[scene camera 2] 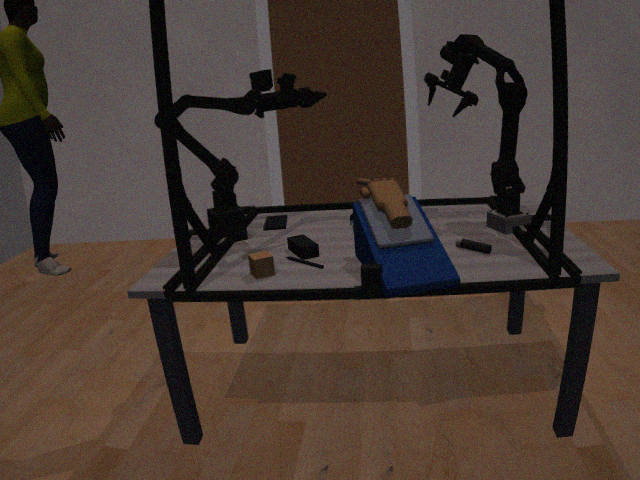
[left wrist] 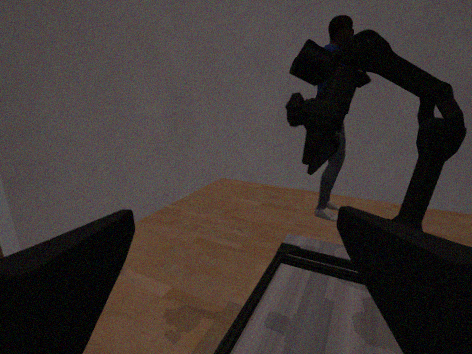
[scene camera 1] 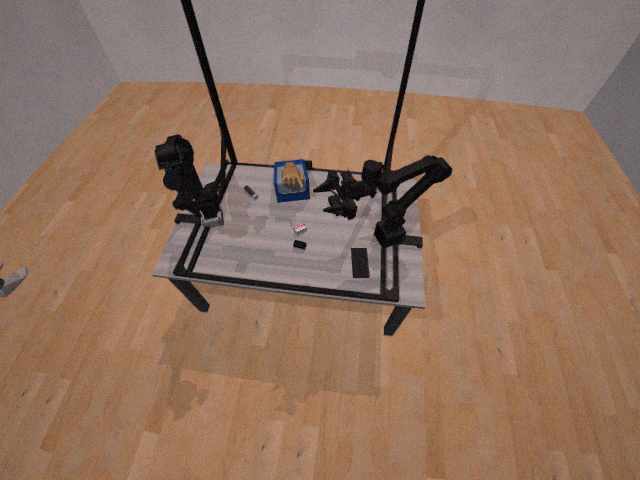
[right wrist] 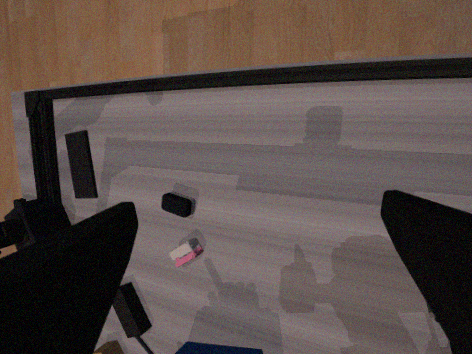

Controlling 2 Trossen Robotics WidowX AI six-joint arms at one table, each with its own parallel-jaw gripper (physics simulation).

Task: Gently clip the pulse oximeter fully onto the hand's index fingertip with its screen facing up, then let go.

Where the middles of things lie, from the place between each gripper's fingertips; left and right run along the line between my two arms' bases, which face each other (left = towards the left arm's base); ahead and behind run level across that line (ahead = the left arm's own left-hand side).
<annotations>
Now: right hand 53 cm past the blue hand support (scene camera 2: 411, 269), 30 cm above it and 16 cm to the right of it.
I see the blue hand support 480 mm behind my left hand, 380 mm below it and 220 mm to the right of it.
</annotations>
